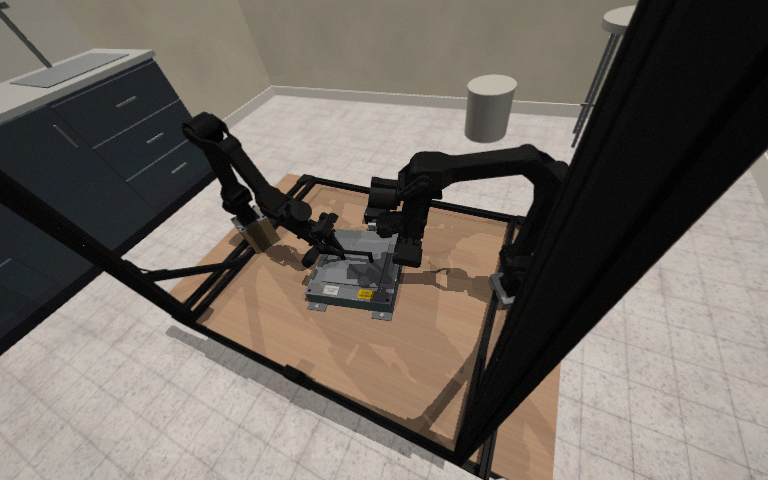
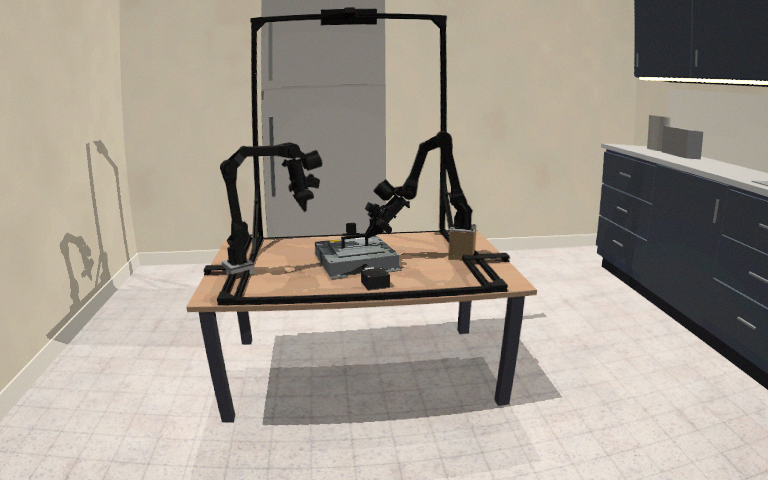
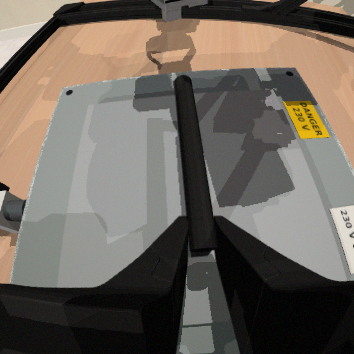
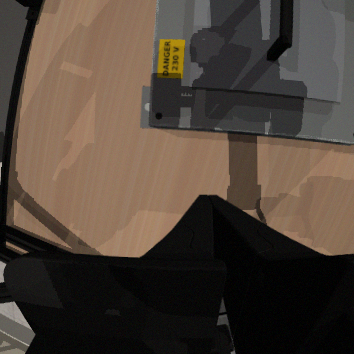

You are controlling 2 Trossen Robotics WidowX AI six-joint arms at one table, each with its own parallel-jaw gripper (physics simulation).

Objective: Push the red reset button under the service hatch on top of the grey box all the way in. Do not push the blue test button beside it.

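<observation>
The grey box (image 1: pixel 351 302) (image 2: pixel 362 264) (image 3: pixel 42 250) (image 4: pixel 325 125) sits mid-table. Its hatch (image 1: pixel 339 272) (image 3: pixel 122 200) (image 4: pixel 317 75) lies flat or nearly flat on top; I cannot tell whether it is slightly raised. A black bar handle (image 1: pixel 357 252) (image 3: pixel 192 150) (image 4: pixel 286 25) stands on the hatch. My left gripper (image 1: pixel 342 254) (image 2: pixel 368 237) (image 3: pixel 199 223) is shut on one end of this handle. My right gripper (image 1: pixel 407 260) (image 2: pixel 304 208) (image 4: pixel 206 203) is shut and empty, held above the table beside the box. The red and blue buttons do not show.
A small black block (image 2: pixel 375 277) stands beside the box. A grey knob (image 3: pixel 14 210) sticks out of the box's side. The yellow label (image 1: pixel 365 294) (image 3: pixel 306 120) (image 4: pixel 171 58) is near the box's edge. Black frame rails (image 2: pixel 362 297) border the table, with uprights (image 2: pixel 444 73) at its sides.
</observation>
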